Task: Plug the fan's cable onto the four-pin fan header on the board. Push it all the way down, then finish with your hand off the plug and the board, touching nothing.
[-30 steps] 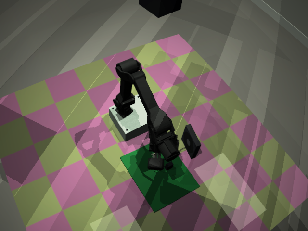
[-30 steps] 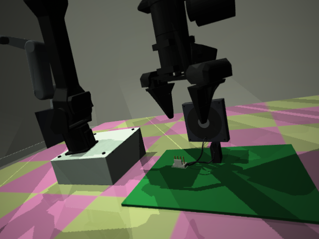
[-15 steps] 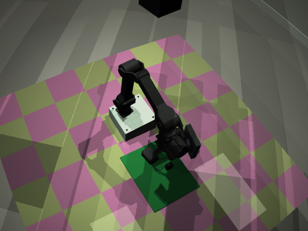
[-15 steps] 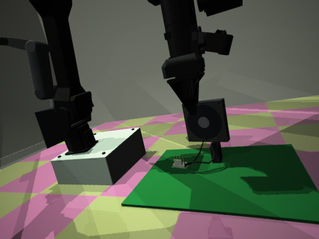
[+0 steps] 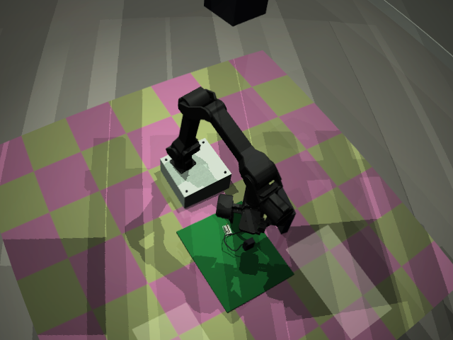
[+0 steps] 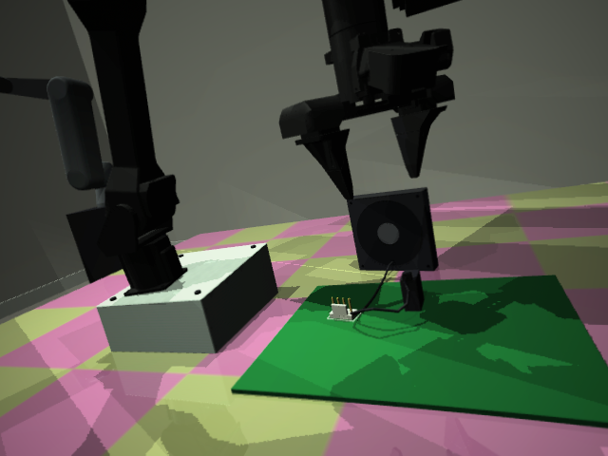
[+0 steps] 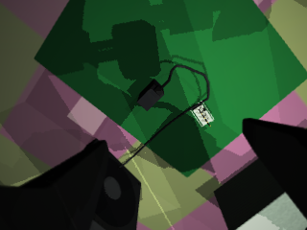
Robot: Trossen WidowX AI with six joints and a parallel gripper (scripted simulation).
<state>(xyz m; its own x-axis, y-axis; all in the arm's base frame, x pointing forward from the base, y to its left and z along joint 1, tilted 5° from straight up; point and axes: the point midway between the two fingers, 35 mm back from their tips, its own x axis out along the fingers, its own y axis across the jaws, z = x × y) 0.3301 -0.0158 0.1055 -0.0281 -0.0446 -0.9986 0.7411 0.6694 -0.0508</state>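
My gripper tip is 10 mm short of the dark fan plug, 20 mm to the right of it and 130 mm above it. From my gripper tip the other things lie so: green board: 30 mm to the right, 160 mm below; black square fan: 10 mm behind, 150 mm to the left, 90 mm below.
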